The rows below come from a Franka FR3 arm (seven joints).
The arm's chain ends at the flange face. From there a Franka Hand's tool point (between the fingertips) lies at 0.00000 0.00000 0.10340 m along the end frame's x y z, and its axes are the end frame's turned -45 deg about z.
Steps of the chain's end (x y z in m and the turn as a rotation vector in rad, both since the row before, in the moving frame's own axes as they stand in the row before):
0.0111 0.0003 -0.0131 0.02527 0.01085 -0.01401
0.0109 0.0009 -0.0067 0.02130 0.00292 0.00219
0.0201 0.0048 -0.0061 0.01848 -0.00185 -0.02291
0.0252 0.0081 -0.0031 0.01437 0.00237 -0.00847
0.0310 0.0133 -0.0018 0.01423 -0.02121 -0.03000
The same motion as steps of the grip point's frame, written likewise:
0.0103 0.0070 -0.0131 0.01020 0.02554 -0.01401
0.0088 0.0070 -0.0067 0.01300 0.01713 0.00219
0.0120 0.0161 -0.0061 0.01438 0.01176 -0.02291
0.0133 0.0227 -0.0031 0.00849 0.01184 -0.00847
0.0120 0.0287 -0.0018 0.02506 -0.00494 -0.03000

